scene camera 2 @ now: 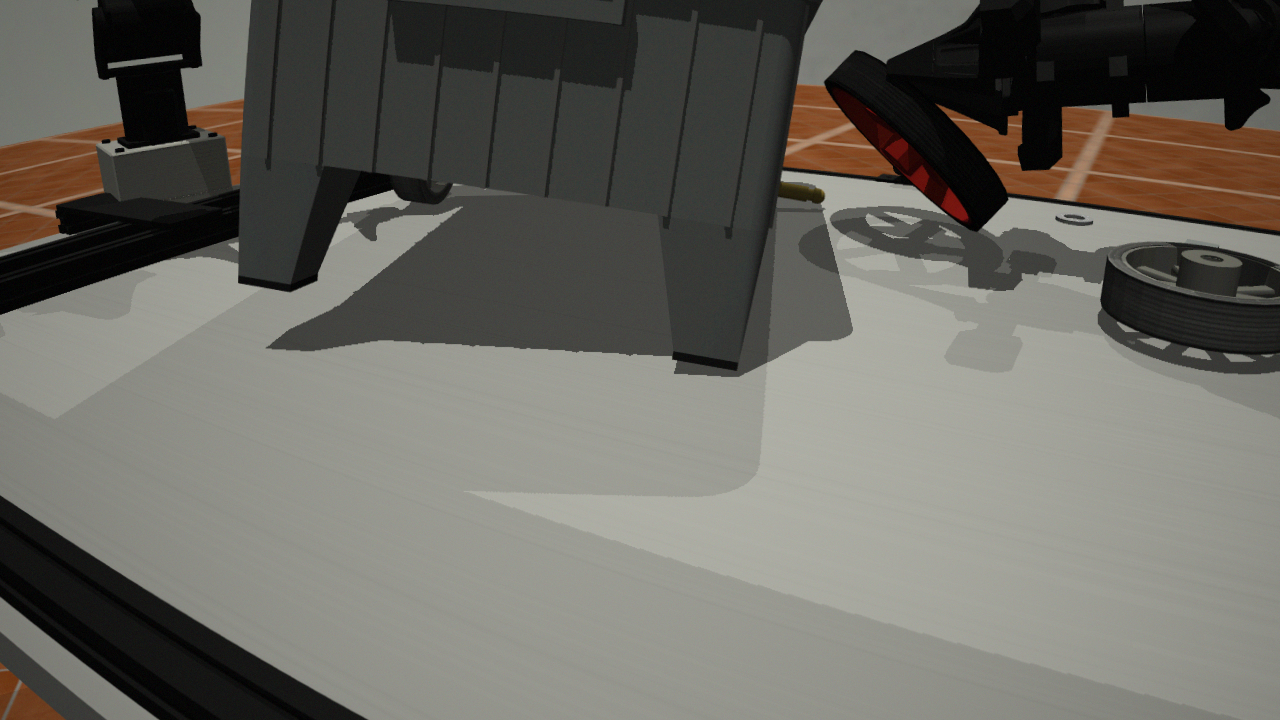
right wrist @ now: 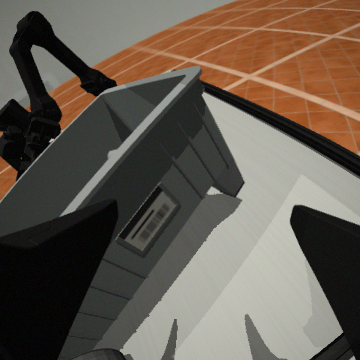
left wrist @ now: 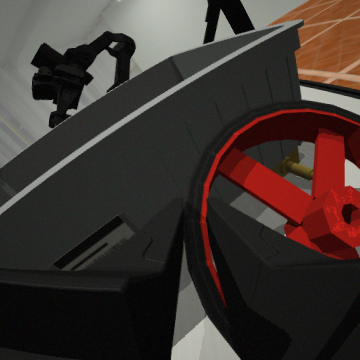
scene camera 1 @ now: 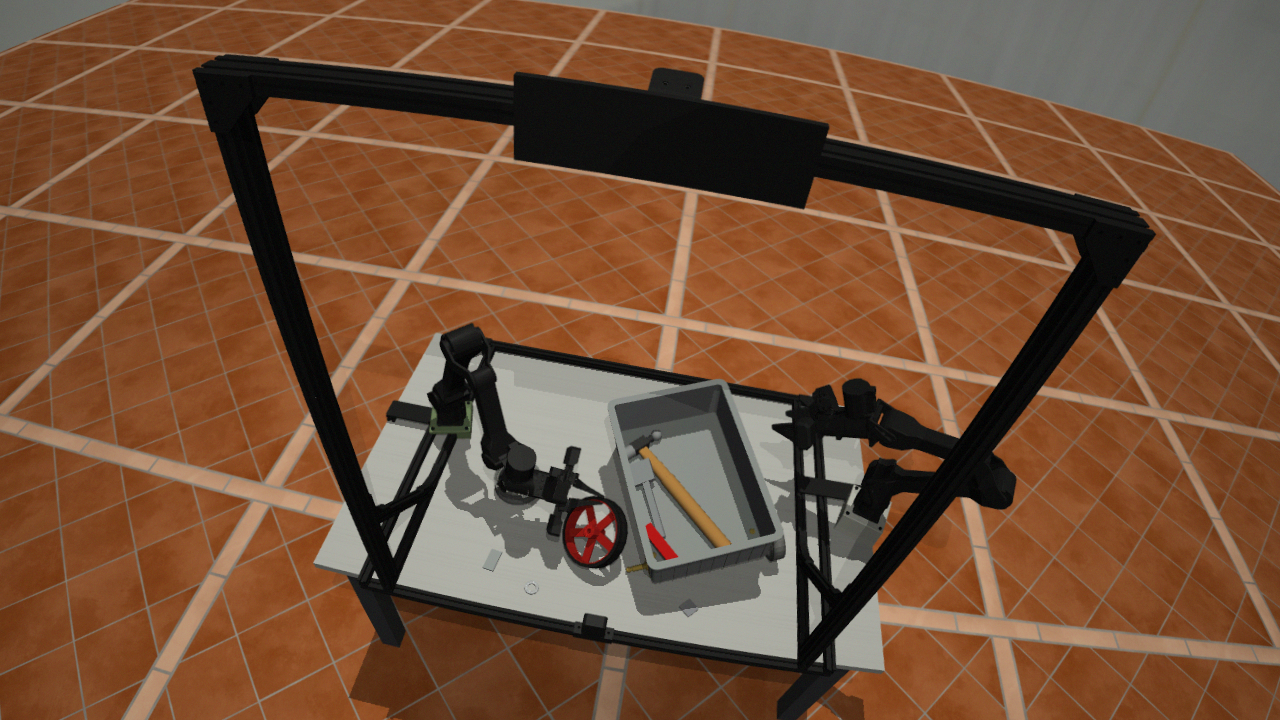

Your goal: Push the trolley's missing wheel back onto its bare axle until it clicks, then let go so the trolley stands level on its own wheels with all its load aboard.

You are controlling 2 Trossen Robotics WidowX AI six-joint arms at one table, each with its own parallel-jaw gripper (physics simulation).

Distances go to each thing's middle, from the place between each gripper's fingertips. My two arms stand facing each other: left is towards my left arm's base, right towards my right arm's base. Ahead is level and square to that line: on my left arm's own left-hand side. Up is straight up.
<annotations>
The red-spoked wheel (scene camera 2: 911, 132) lies 50 mm behind my left hand and 50 mm below it. The rest, counted from my left hand: wooden-handled hammer (scene camera 1: 640, 446) (110 mm ahead, 140 mm to the right, 40 mm below); grey trolley tub (scene camera 2: 687, 117) (120 mm ahead, 180 mm to the right, 10 mm below).
Now: the grey trolley tub 16 cm to the left of my right hand, 14 cm behind it and 10 cm below it. Round my right hand: red-spoked wheel (34 cm to the left, 31 cm behind, 14 cm below); wooden-handled hammer (19 cm to the left, 15 cm behind, 13 cm below).
</annotations>
